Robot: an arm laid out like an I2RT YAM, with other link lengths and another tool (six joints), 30 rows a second.
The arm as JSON. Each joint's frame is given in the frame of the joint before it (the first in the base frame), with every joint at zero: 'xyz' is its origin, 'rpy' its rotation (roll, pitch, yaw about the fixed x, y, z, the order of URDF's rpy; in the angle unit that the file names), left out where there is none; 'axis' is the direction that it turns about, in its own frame. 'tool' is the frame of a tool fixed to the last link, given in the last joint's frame.
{
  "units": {
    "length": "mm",
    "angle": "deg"
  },
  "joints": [
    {
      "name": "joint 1",
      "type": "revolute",
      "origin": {
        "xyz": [
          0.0,
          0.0,
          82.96
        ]
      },
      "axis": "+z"
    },
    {
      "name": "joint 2",
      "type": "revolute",
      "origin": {
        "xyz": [
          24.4,
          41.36,
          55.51
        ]
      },
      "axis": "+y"
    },
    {
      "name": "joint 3",
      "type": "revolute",
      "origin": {
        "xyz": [
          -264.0,
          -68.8,
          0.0
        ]
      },
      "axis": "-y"
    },
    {
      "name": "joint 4",
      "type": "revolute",
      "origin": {
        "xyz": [
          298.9,
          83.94,
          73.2
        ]
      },
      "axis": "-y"
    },
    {
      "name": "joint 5",
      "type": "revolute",
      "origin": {
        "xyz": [
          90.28,
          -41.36,
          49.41
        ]
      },
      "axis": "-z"
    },
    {
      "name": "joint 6",
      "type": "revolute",
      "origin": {
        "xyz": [
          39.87,
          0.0,
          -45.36
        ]
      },
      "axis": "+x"
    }
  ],
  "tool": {
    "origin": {
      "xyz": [
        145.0,
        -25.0,
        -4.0
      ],
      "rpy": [
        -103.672,
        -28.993,
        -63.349
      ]
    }
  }
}
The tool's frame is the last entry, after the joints.
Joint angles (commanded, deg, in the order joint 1, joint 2, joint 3, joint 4, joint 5, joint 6), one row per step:
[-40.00 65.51 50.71 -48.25 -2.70 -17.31]
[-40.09 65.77 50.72 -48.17 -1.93 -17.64]
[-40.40 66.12 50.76 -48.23 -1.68 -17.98]
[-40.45 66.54 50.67 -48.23 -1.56 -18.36]
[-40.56 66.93 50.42 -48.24 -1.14 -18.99]
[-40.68 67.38 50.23 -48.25 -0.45 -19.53]
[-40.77 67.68 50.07 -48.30 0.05 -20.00]
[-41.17 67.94 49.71 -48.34 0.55 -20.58]
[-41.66 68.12 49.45 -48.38 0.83 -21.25]
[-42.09 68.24 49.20 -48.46 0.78 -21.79]
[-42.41 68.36 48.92 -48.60 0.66 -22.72]
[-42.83 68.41 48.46 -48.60 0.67 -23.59]
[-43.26 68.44 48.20 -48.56 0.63 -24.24]
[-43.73 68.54 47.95 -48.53 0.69 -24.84]
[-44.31 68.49 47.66 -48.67 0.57 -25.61]
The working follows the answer.
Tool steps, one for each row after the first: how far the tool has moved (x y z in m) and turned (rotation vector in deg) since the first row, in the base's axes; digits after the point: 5 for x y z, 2 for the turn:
[-0.00167 -0.00255 -0.00096 -0.54 0.66 -0.14]
[-0.00347 -0.00458 -0.00267 -0.59 1.18 -0.26]
[-0.00418 -0.00485 -0.00567 -0.48 1.73 -0.02]
[-0.00632 -0.00565 -0.00957 -0.57 2.64 0.26]
[-0.00897 -0.00723 -0.01326 -0.80 3.68 0.34]
[-0.01111 -0.00820 -0.01600 -0.96 4.49 0.47]
[-0.01519 -0.00996 -0.01993 -1.04 5.44 0.41]
[-0.01877 -0.01191 -0.02272 -1.11 6.15 0.43]
[-0.02148 -0.01270 -0.02533 -0.93 6.60 0.53]
[-0.02374 -0.01261 -0.02823 -0.77 7.17 1.13]
[-0.02692 -0.01304 -0.03172 -0.67 7.77 1.52]
[-0.02924 -0.01411 -0.03361 -0.65 8.09 1.72]
[-0.03203 -0.01551 -0.03580 -0.62 8.52 1.79]
[-0.03541 -0.01636 -0.03781 -0.48 8.90 1.99]

Tool pose at each row, in the base's axes (x y z in m, rotation vector in deg; rounded; the steps above come from the unrounded poses):
[0.27090 -0.22885 0.13048 -127.59 100.24 -13.04]
[0.26923 -0.23141 0.12951 -128.17 100.89 -12.86]
[0.26743 -0.23343 0.12780 -128.37 101.30 -12.38]
[0.26671 -0.23371 0.12481 -128.76 101.28 -11.62]
[0.26458 -0.23451 0.12090 -129.49 101.43 -10.65]
[0.26193 -0.23609 0.11722 -130.22 101.93 -9.70]
[0.25979 -0.23705 0.11447 -130.83 102.22 -8.92]
[0.25570 -0.23882 0.11054 -131.28 102.79 -7.95]
[0.25213 -0.24076 0.10775 -131.68 103.14 -7.21]
[0.24941 -0.24155 0.10515 -131.84 103.19 -6.52]
[0.24716 -0.24147 0.10224 -132.48 102.71 -5.60]
[0.24398 -0.24189 0.09876 -133.02 102.50 -4.75]
[0.24166 -0.24297 0.09686 -133.31 102.42 -4.32]
[0.23887 -0.24436 0.09467 -133.54 102.52 -3.79]
[0.23549 -0.24522 0.09266 -133.77 102.43 -3.18]

